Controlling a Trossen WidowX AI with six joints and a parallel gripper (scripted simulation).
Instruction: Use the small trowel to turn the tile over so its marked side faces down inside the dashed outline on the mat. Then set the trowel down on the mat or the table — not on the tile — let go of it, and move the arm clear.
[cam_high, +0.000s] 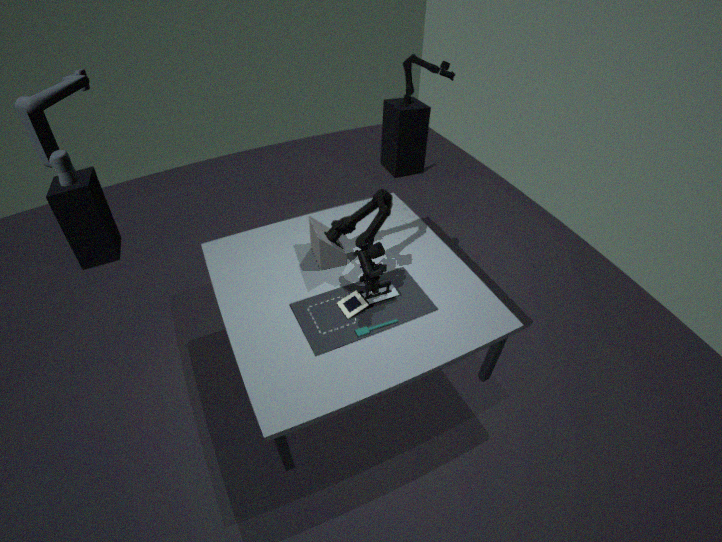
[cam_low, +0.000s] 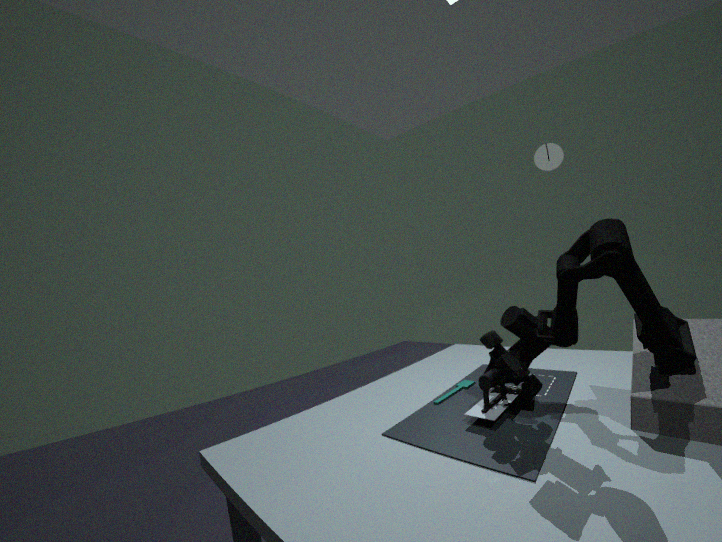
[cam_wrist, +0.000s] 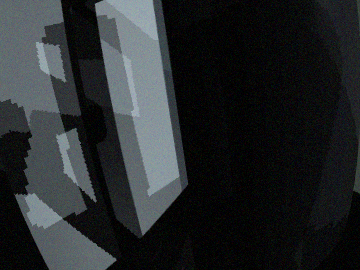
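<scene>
Right now my gripper tip is 140 mm short of the teal trowel, 80 mm to the left of it and 70 mm above it. From my gripper tip the other things lie so: dark mat: 60 mm to the right, 90 mm below; tile: 20 mm behind, 110 mm to the right, 50 mm below.
</scene>
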